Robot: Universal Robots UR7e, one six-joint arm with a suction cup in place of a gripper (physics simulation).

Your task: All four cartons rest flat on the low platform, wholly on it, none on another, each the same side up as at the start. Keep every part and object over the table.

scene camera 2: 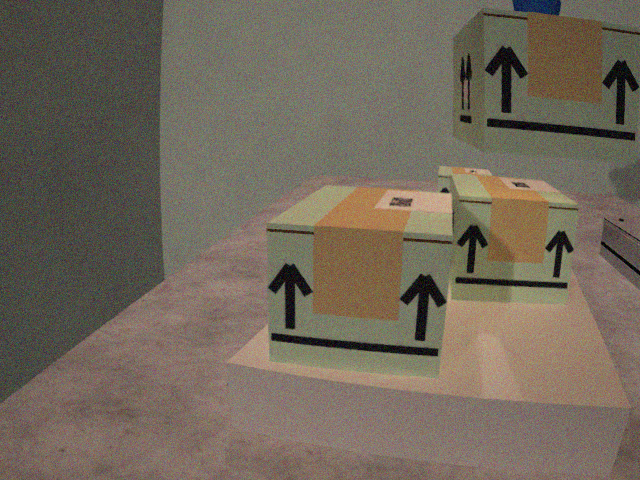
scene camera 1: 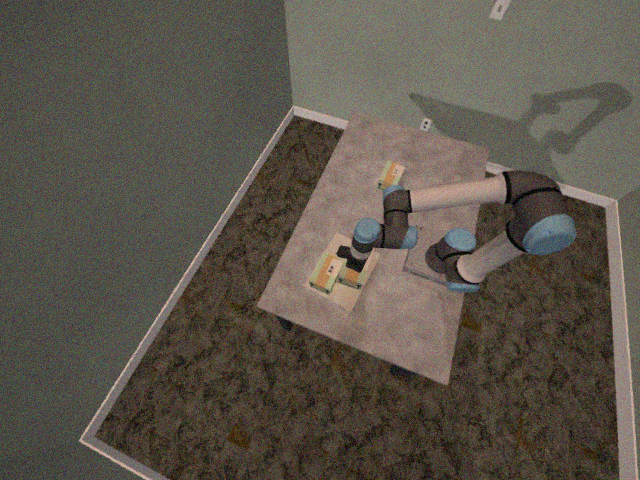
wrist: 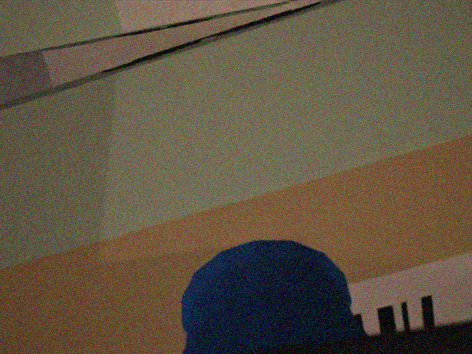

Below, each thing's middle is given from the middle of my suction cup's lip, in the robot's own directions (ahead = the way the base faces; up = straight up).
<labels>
My suction cup is now 250 mm above the low platform (scene camera 2: 519, 384), 60 mm short of it and 30 mm to the left of it.
</labels>
